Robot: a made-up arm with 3 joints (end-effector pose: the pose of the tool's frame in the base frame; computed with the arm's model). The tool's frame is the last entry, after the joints.
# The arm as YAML. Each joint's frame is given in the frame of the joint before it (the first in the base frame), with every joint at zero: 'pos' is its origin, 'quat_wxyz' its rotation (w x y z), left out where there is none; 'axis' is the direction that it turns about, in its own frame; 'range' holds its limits. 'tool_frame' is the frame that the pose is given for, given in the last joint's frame.
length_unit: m
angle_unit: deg
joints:
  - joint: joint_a
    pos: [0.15, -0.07, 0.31]
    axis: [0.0, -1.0, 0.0]
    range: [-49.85, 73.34]
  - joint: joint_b
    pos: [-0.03, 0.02, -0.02]
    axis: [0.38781, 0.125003, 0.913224]
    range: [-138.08, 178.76]
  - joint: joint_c
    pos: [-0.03, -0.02, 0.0]
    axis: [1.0, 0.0, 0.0]
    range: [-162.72, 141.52]
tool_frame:
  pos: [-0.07, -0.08, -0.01]
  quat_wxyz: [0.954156, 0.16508, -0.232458, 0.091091]
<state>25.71 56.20 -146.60</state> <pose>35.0 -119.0 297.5 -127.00 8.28 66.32</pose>
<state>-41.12 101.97 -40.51</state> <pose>163.0 -139.4 218.7 61.65 -40.23 64.57</pose>
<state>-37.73 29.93 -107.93</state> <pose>100.2 -114.6 421.8 -39.02 27.94 66.88</pose>
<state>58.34 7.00 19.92</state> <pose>138.0 -150.6 176.6 39.14 -85.93 4.80</pose>
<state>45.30 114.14 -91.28</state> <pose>200.8 -144.7 344.8 -82.95 4.37 140.99</pose>
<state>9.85 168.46 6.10</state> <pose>205.1 12.8 187.7 56.37 -60.72 146.27</pose>
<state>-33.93 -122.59 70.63</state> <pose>18.8 -1.0 231.8 33.86 -74.22 -82.98</pose>
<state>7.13 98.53 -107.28</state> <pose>162.8 -165.2 324.7 -70.23 -12.56 120.27</pose>
